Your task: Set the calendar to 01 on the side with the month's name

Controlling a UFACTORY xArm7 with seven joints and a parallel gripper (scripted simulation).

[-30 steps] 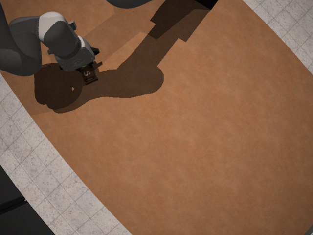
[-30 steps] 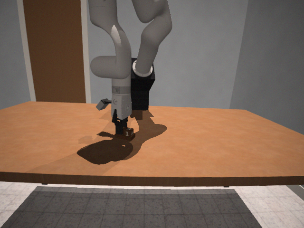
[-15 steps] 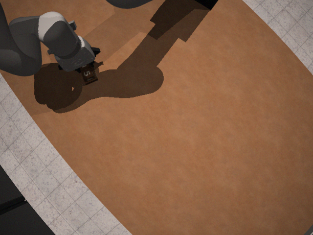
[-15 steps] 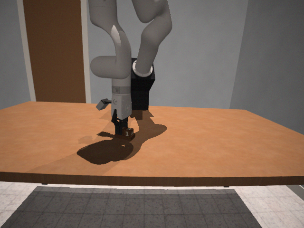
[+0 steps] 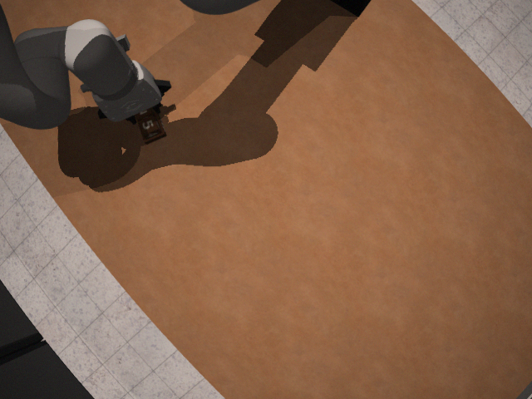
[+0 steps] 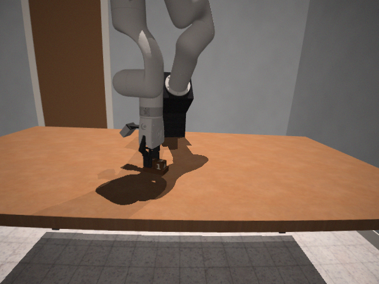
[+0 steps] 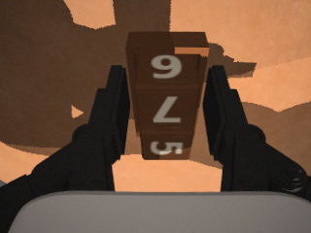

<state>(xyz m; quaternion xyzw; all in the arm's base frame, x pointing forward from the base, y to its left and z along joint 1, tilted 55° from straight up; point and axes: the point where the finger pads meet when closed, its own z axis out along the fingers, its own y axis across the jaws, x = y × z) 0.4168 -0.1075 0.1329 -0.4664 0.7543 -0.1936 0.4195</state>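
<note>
Now: the cube 20 mm below my hand. Round my hand: calendar tray (30 mm below, 20 mm to the left, 10 mm ahead).
</note>
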